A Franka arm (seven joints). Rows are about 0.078 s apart.
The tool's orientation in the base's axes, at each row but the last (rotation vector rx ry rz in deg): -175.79, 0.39, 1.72; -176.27, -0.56, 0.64; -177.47, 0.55, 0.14; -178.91, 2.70, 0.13; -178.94, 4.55, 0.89; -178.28, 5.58, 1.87; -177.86, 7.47, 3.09; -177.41, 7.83, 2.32; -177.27, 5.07, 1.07; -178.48, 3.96, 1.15; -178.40, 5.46, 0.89
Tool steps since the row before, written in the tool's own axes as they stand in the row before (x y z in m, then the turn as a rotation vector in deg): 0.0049, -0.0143, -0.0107, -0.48, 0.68, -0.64; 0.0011, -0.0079, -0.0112, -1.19, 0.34, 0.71; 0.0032, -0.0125, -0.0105, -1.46, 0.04, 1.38; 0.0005, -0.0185, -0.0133, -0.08, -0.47, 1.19; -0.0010, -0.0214, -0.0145, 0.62, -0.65, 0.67; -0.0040, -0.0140, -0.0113, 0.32, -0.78, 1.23; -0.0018, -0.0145, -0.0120, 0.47, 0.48, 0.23; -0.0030, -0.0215, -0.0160, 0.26, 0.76, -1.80; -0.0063, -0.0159, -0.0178, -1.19, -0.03, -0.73; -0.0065, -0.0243, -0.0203, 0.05, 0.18, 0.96; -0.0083, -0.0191, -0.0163, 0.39, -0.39, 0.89
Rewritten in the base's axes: 0.0052, 0.0135, 0.0116, -0.47, -0.72, 0.60; 0.0011, 0.0072, 0.0117, -1.19, -0.30, -0.72; 0.0033, 0.0120, 0.0110, -1.46, 0.03, -1.38; 0.0011, 0.0182, 0.0136, -0.07, 0.49, -1.18; 0.0002, 0.0212, 0.0149, 0.65, 0.63, -0.67; -0.0029, 0.0139, 0.0118, 0.34, 0.79, -1.21; -0.0002, 0.0142, 0.0125, 0.42, -0.51, -0.26; -0.0007, 0.0210, 0.0169, 0.24, -0.86, 1.76; -0.0052, 0.0154, 0.0186, -1.18, 0.06, 0.75; -0.0052, 0.0240, 0.0210, 0.03, -0.16, -0.96; -0.0070, 0.0191, 0.0169, 0.40, 0.39, -0.88
